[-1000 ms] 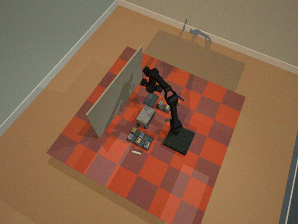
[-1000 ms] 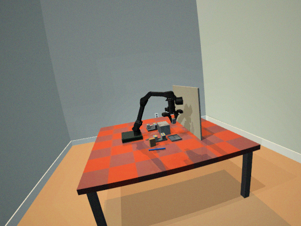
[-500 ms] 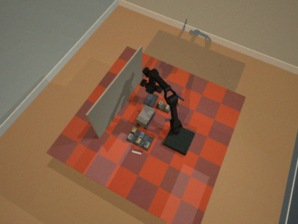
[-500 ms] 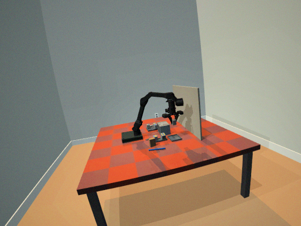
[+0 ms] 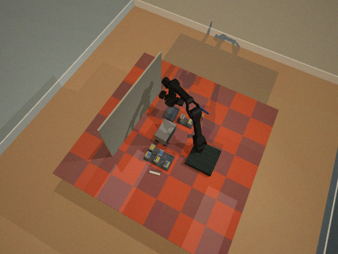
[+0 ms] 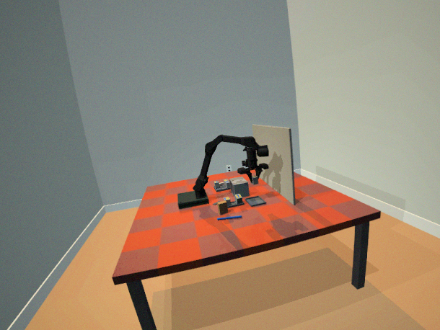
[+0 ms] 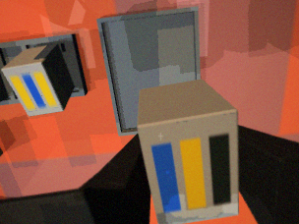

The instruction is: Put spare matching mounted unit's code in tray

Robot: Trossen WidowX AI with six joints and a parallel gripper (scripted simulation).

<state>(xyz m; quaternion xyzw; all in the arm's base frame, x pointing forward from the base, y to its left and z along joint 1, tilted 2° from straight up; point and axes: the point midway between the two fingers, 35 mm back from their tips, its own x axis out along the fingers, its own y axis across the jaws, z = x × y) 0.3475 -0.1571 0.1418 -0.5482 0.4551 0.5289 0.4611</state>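
The grey tray is 13 cm below my gripper tip and 1 cm behind it. From my gripper tip the other things lie so: brown box: 22 cm behind, 10 cm below, 9 cm to the right; then grey mounted unit: 20 cm to the left, 8 cm below, 7 cm behind; then tan spare block: 2 cm above.
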